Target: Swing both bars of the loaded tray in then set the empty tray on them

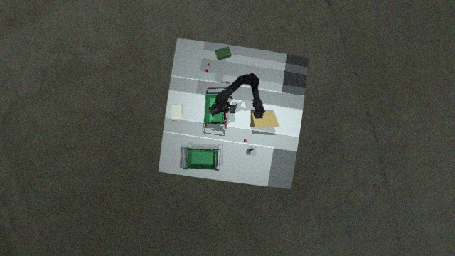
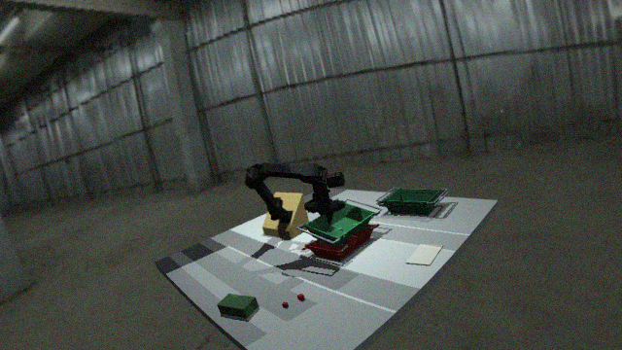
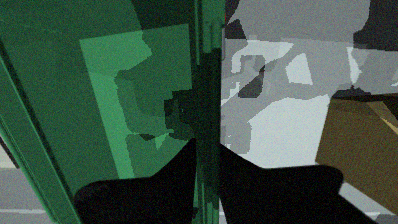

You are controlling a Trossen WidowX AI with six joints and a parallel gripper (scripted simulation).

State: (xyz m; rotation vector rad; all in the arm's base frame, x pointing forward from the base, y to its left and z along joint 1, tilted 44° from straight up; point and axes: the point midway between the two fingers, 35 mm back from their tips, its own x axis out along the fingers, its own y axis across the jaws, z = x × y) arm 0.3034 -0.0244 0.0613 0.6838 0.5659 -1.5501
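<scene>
Now: the green tray 8 cm ahead of my gripper tip, 1 cm to the right of it and 2 cm above it. From my gripper tip the other things lie so: pale flat card 44 cm ahead, 1 cm to the right, 10 cm below; dark green box 2 cm behind, 55 cm to the right, 9 cm below; grey cylinder 25 cm behind, 39 cm to the left, 7 cm below.
</scene>
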